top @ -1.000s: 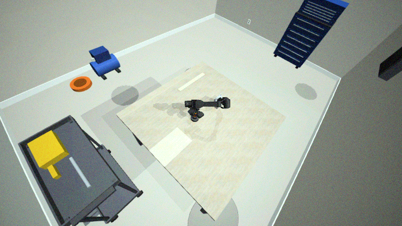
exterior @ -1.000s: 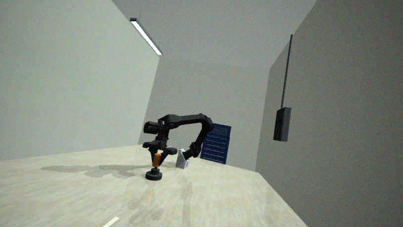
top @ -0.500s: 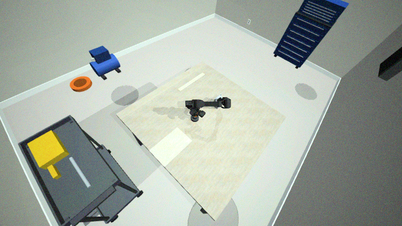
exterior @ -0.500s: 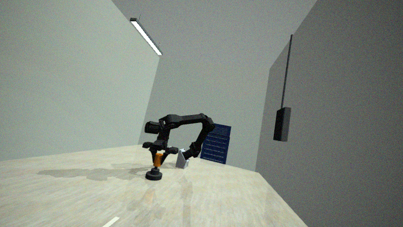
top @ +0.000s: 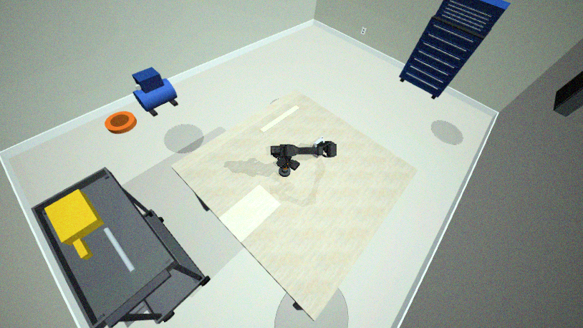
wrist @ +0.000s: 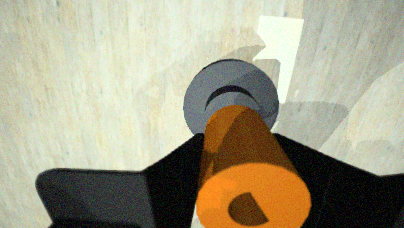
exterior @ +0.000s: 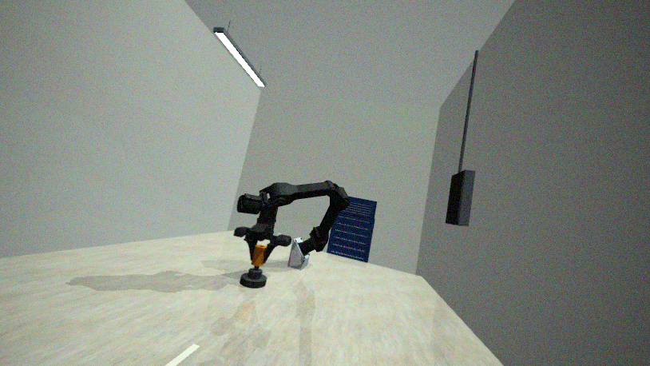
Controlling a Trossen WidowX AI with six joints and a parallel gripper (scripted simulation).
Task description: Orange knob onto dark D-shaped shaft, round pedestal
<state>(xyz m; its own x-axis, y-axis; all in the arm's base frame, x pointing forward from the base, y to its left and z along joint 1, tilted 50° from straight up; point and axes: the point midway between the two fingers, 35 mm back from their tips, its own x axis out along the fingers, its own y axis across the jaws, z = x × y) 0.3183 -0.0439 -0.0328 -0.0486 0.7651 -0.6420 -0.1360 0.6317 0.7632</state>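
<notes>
My gripper tip is 20 mm below the orange knob. Round my gripper tip: pedestal (40 mm below).
</notes>
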